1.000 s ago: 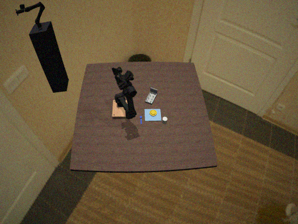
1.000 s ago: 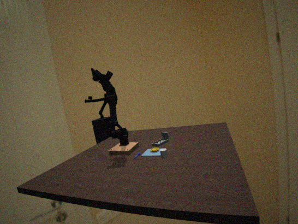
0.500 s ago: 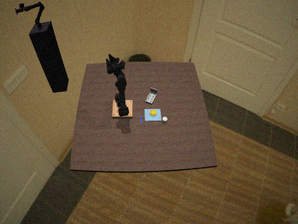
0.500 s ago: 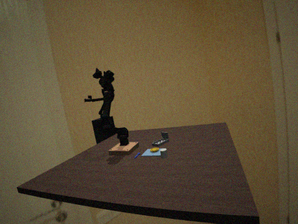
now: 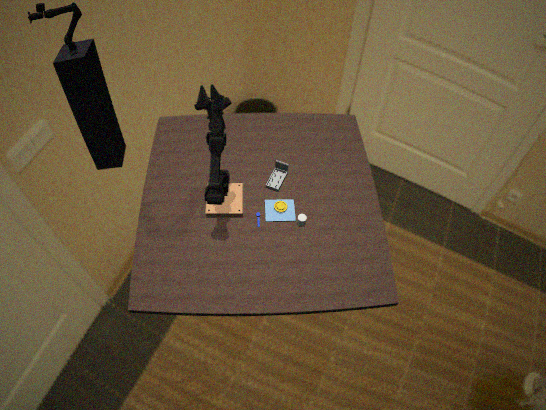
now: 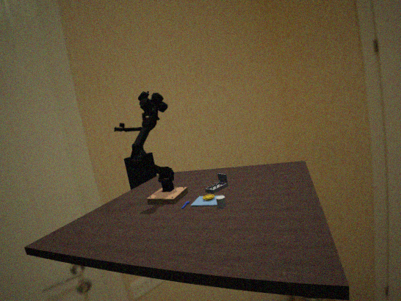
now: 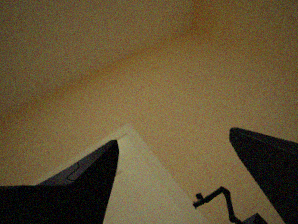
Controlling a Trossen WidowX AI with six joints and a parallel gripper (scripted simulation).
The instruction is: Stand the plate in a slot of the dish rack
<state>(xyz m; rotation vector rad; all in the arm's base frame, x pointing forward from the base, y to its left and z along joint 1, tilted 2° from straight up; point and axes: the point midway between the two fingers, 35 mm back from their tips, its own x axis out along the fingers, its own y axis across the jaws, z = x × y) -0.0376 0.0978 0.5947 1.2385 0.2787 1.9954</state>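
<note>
The yellow plate lies 65 cm below my gripper tip, 32 cm ahead of it and 21 cm to the right of it. Round my gripper tip: light blue mat: 66 cm below, 32 cm ahead, 23 cm to the right; white cup: 64 cm below, 42 cm ahead, 31 cm to the right; grey dish rack: 64 cm below, 33 cm ahead, 3 cm to the right.
</note>
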